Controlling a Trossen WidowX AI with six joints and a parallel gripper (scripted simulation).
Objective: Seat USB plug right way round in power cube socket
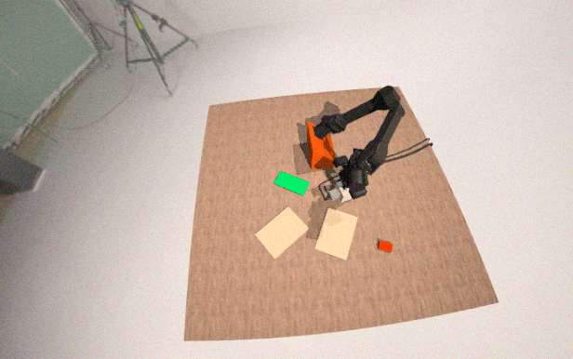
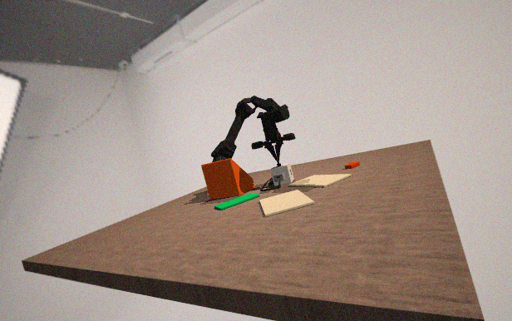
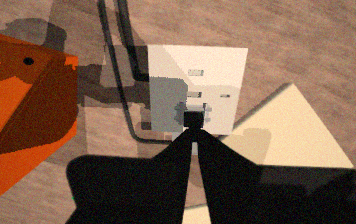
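Now: the black USB plug 10 mm below my gripper tip. The rest, counted from my gripper tip: green flat piece 230 mm to the right, 100 mm below, 100 mm behind.
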